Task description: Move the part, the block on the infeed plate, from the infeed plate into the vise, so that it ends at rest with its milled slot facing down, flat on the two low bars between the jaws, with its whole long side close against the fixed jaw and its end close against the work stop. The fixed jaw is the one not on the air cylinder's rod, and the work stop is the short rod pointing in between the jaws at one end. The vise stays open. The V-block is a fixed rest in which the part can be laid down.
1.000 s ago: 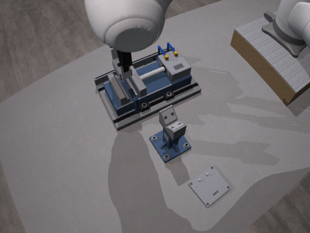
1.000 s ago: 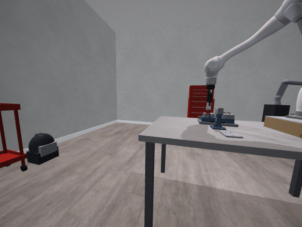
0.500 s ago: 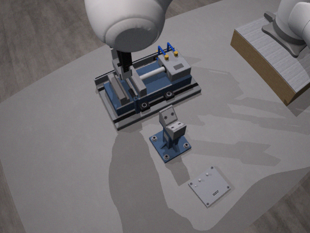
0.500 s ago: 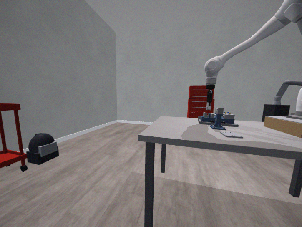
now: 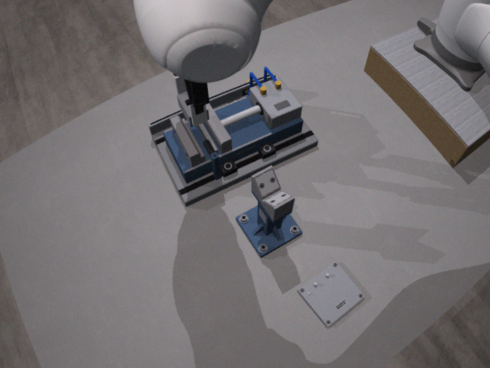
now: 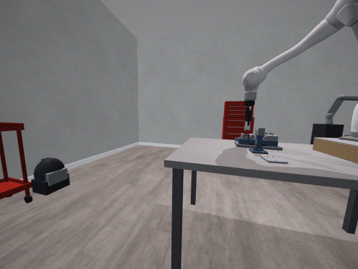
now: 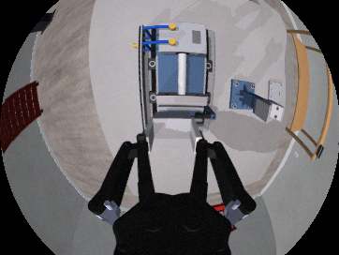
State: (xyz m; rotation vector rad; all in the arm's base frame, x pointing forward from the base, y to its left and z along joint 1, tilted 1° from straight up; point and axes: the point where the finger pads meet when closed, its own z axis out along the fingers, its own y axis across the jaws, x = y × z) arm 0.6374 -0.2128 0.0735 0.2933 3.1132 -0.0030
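My hand is 3 cm above the part. Also, from my hand: work stop (1 cm ahead, 7 cm to the left, 7 cm below); moving jaw (3 cm behind, 3 cm to the left, 8 cm below); fixed jaw (3 cm ahead, 1 cm to the left, 8 cm below).
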